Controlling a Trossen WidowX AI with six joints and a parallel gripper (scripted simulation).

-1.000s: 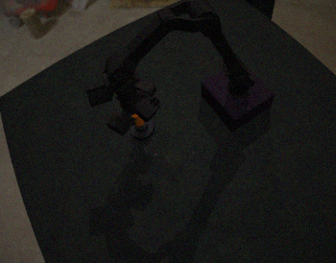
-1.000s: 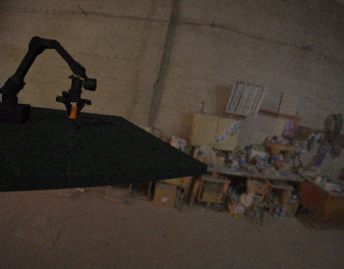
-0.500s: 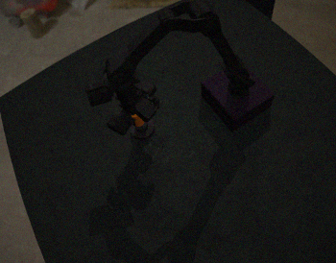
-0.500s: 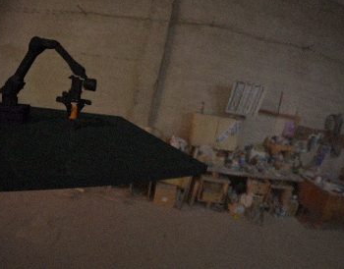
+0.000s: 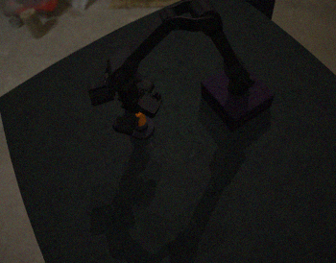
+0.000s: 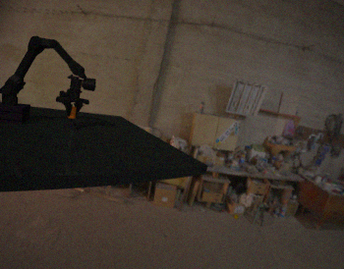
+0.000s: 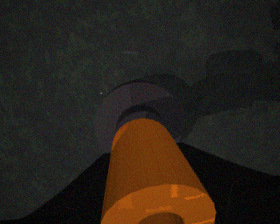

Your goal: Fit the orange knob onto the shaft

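My gripper tip is 2 cm below the orange knob. From my gripper tip the other things lie so: dark shaft (4 cm below).
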